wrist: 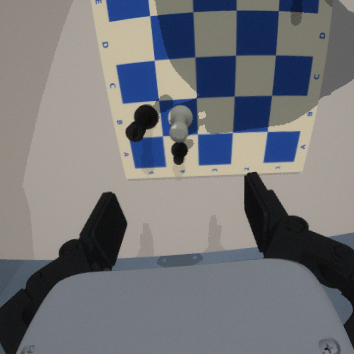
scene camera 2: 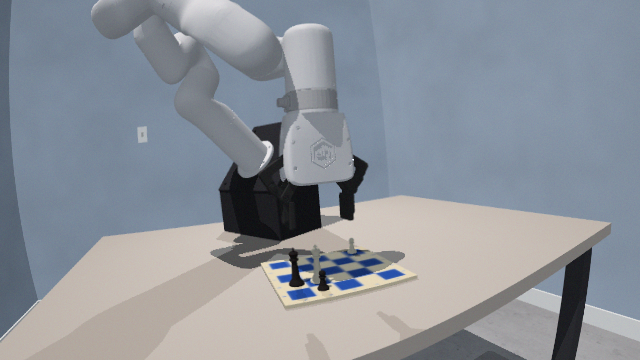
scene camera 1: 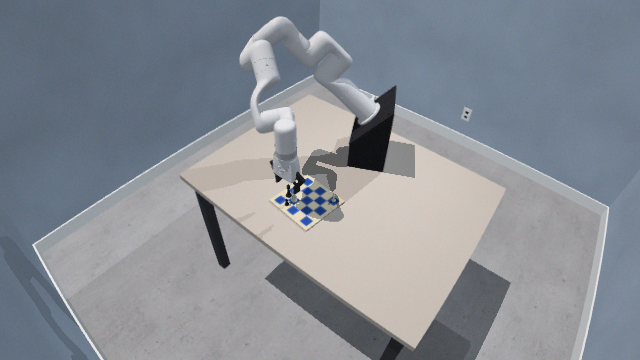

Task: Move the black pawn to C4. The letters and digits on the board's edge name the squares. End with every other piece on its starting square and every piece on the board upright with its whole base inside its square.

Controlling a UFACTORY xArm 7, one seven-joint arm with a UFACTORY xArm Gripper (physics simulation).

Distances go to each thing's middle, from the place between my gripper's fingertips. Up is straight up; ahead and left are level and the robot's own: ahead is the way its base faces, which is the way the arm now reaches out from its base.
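Scene:
With the white king (wrist: 180, 116) as the reference, my hand is 7 cm above it, 3 cm past it and 1 cm to the right of it. The black king (wrist: 145, 116) is 7 cm below my hand, 4 cm behind it and 2 cm to the right of it. As for the chessboard (scene camera 2: 347, 275), I find it 11 cm below my hand, 6 cm to the left of it and 5 cm behind it. Going by their middles, the chessboard is the farthest from my hand of the things named here.

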